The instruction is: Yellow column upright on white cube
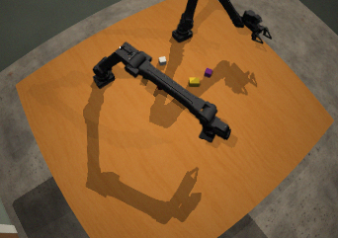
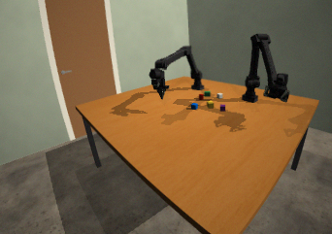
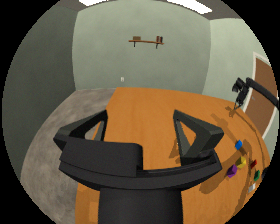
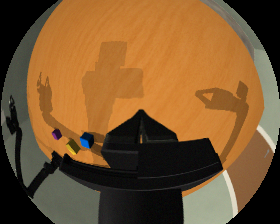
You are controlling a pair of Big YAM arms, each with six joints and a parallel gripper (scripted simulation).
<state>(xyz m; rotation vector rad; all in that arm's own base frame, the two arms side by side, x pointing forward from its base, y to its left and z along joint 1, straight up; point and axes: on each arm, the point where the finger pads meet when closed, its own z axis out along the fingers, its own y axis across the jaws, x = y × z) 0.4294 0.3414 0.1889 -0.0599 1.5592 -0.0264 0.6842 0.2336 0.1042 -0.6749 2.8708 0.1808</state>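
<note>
Now: left hand 10 cm past the yellow column, 50 cm to the left of it and 20 cm above it. The rest, counted from my left hand: blue cube (1 cm ahead, 58 cm to the right, 20 cm below); then white cube (33 cm behind, 57 cm to the right, 20 cm below); then purple cube (10 cm behind, 39 cm to the right, 20 cm below).
</note>
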